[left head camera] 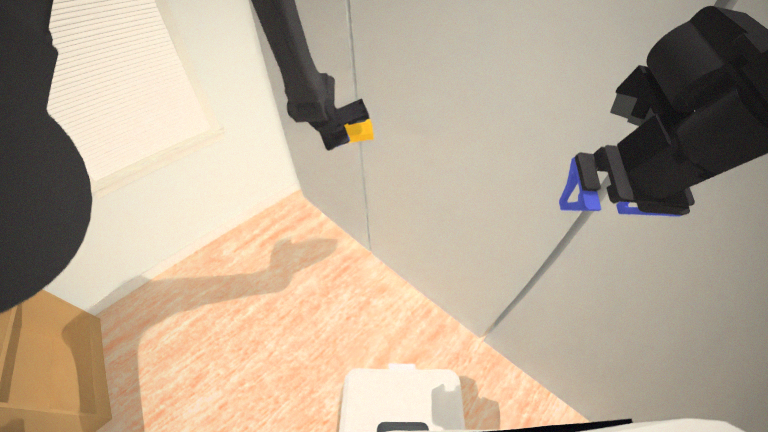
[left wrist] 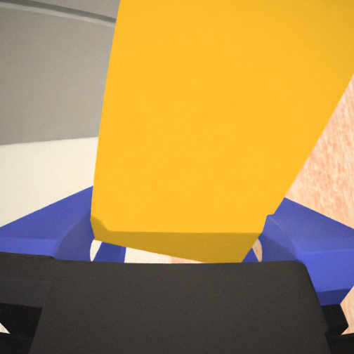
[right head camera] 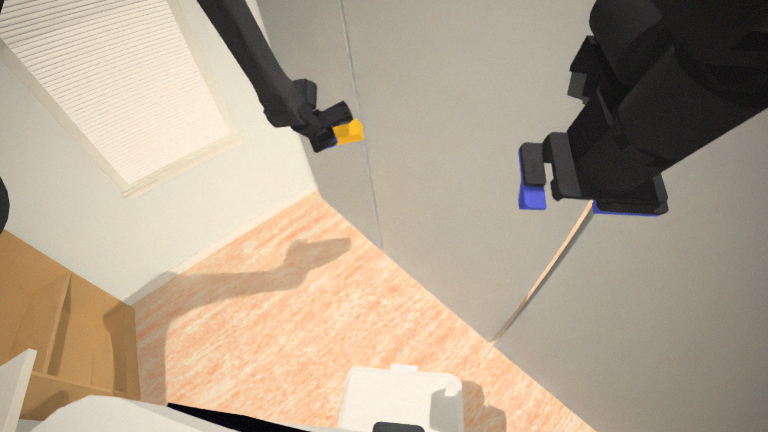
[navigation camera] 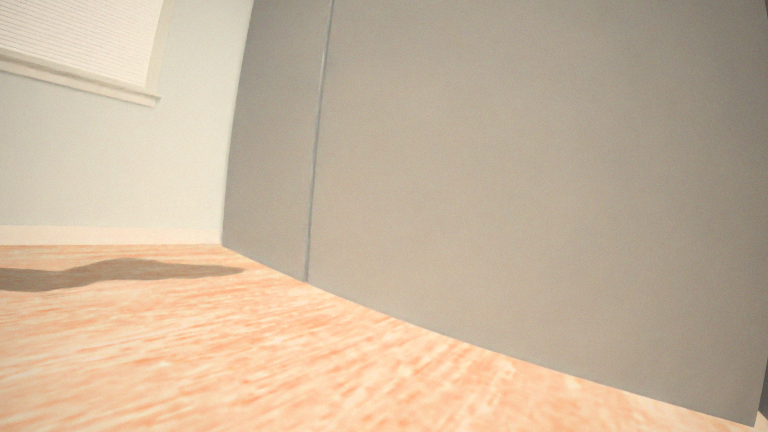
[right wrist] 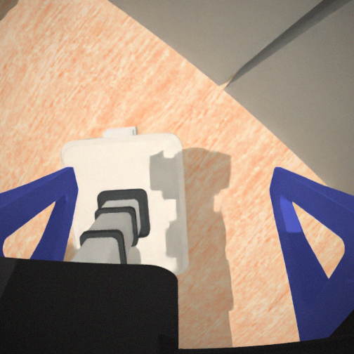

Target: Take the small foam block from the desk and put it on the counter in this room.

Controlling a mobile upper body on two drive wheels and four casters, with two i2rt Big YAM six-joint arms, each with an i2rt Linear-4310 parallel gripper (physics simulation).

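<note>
The small foam block is yellow. My left gripper is shut on it and holds it up in the air, in front of the grey panels in the head camera views. In the left wrist view the block stands out from between the blue fingers and fills much of the picture. My right gripper is open, with nothing between its fingers, above the robot's white base. The desk and a counter top cannot be made out in these views.
Tall grey panels stand along the right, with a narrow gap between two of them. A wall with a blind-covered window is at the left. A brown open shelf unit stands at the lower left. The robot's white base is on the wood floor.
</note>
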